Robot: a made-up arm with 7 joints.
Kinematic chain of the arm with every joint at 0, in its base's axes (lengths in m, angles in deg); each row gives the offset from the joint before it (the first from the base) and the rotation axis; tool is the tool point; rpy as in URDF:
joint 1: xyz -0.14 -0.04 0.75 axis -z
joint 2: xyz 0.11 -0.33 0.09 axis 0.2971 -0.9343 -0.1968
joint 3: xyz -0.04 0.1 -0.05 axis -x
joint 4: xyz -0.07 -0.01 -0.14 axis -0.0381 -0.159 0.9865
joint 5: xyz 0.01 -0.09 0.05 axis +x
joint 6: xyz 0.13 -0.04 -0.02 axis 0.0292 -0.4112 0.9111
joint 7: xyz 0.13 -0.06 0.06 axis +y
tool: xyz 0.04 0.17 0 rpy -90 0 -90
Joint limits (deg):
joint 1: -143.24..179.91
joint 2: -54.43..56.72
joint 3: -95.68..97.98
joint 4: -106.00..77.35
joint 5: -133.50..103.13
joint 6: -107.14..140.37
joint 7: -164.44..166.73
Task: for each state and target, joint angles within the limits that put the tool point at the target. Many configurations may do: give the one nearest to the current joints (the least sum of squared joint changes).
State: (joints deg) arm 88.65 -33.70 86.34 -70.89 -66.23 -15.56 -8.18
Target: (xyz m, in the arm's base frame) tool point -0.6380 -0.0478 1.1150
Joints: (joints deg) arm 101.41 -28.02 66.89 -84.21 -68.61 -18.03 -5.50
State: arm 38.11 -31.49 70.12 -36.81 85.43 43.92 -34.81
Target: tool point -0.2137 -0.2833 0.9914
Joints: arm 49.21 -31.11 71.14 -28.94 71.92 52.38 -33.47
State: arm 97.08 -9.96 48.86 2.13 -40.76 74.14 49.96
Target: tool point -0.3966 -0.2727 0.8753
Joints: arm 45.83 -32.24 82.36 5.62 -22.72 107.71 49.58
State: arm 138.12 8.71 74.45 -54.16 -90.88 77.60 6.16
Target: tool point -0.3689 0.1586 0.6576
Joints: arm 134.02 25.49 54.20 -62.41 -82.85 110.85 -0.21
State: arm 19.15 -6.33 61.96 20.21 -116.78 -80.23 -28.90
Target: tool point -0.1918 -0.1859 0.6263
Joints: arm 52.75 -39.18 79.52 24.72 -133.50 -89.93 -33.05
